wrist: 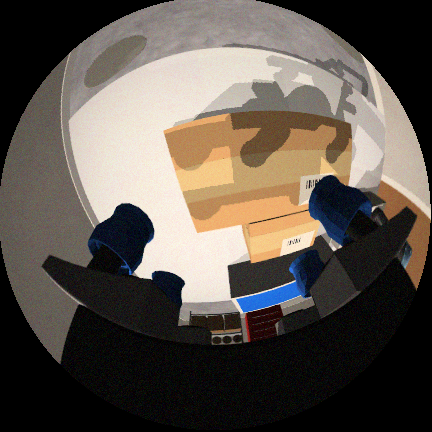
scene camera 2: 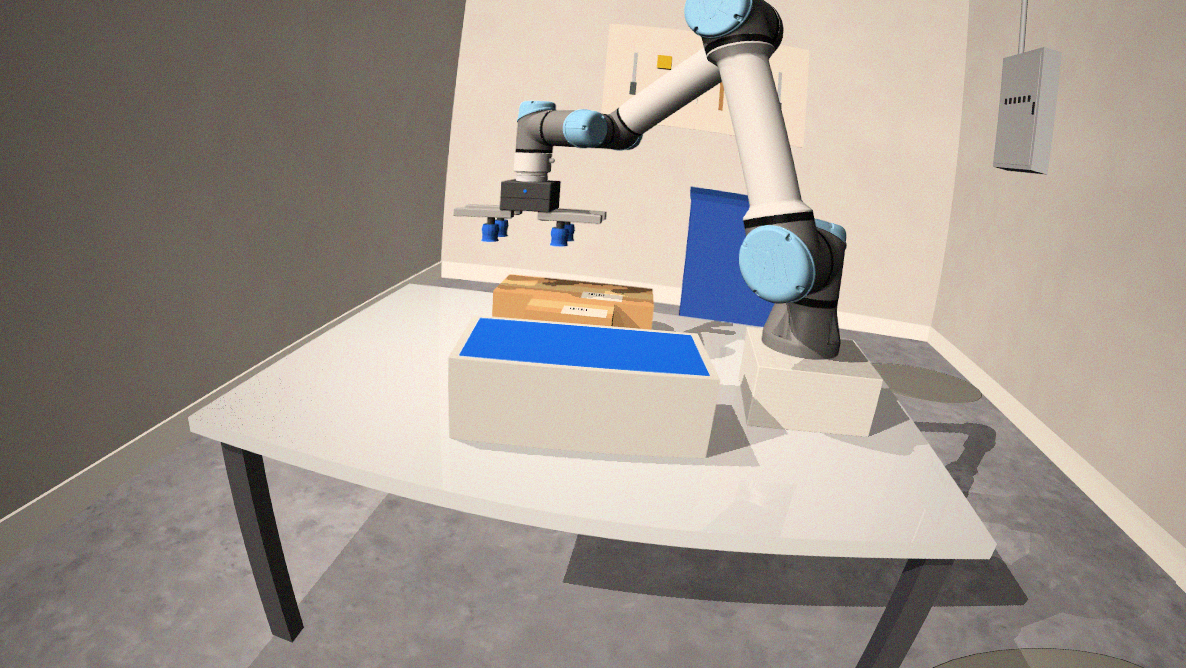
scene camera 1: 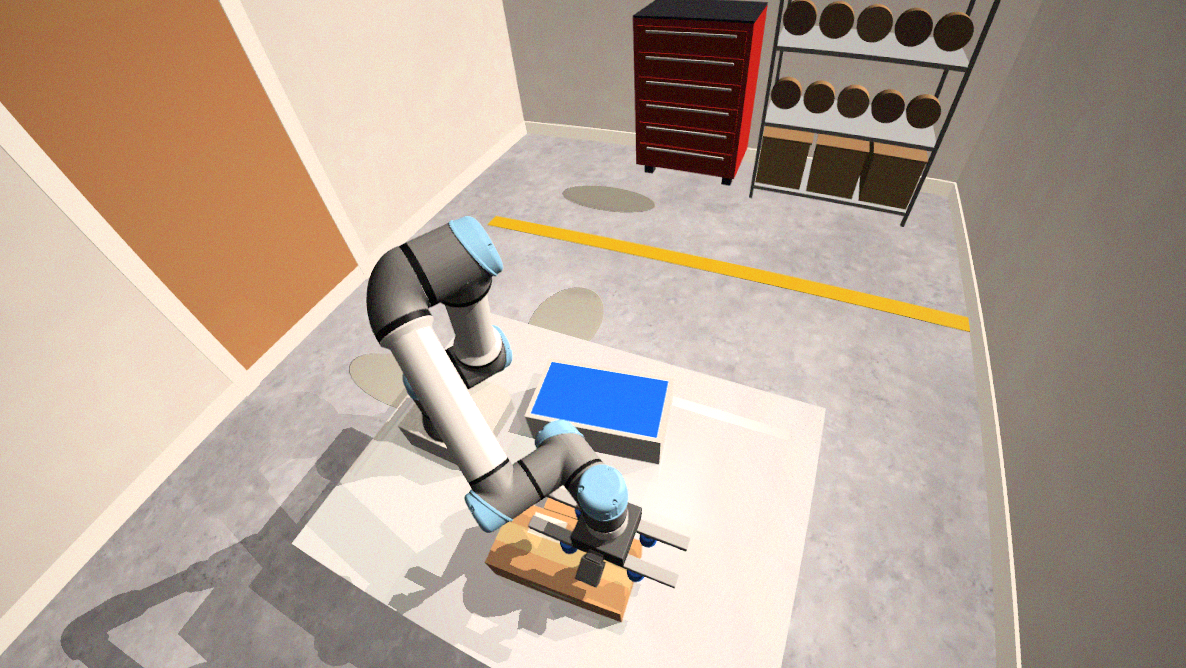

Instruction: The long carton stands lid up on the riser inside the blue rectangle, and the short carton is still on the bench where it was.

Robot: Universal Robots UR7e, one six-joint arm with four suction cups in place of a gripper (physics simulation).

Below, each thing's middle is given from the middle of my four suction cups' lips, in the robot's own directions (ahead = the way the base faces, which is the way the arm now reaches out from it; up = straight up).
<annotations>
My suction cup is 10 cm past the long carton (scene camera 1: 520, 554), 3 cm to the left of it and 16 cm above it. Round my suction cup: riser (scene camera 2: 578, 387) (18 cm behind, 36 cm to the left, 15 cm below); short carton (scene camera 2: 543, 308) (11 cm behind, 10 cm to the left, 16 cm below).
</annotations>
